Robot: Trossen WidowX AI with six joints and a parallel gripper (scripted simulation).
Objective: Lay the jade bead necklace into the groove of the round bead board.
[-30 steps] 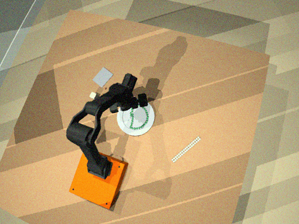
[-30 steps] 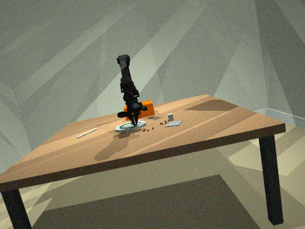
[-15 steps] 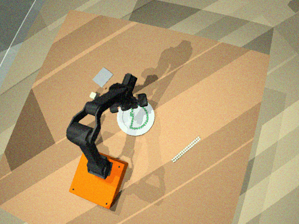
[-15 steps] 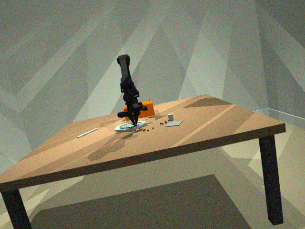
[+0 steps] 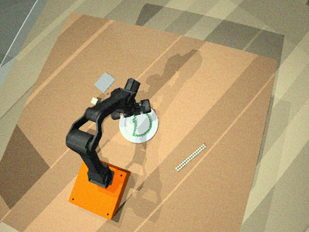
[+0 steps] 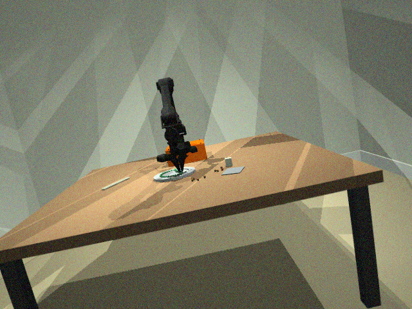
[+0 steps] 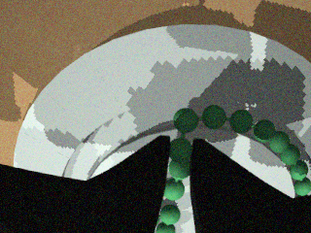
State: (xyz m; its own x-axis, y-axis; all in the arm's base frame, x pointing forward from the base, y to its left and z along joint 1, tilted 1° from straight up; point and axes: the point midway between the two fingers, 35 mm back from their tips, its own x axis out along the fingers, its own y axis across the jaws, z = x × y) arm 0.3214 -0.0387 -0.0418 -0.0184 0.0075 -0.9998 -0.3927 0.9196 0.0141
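The round bead board is 40 mm behind my gripper tip, 30 mm to the right of it and 10 mm below it. The rest, counted from my gripper tip: grey flat plate (210 mm to the left, 150 mm ahead, 20 mm below); then small white cube (220 mm to the left, 20 mm ahead).
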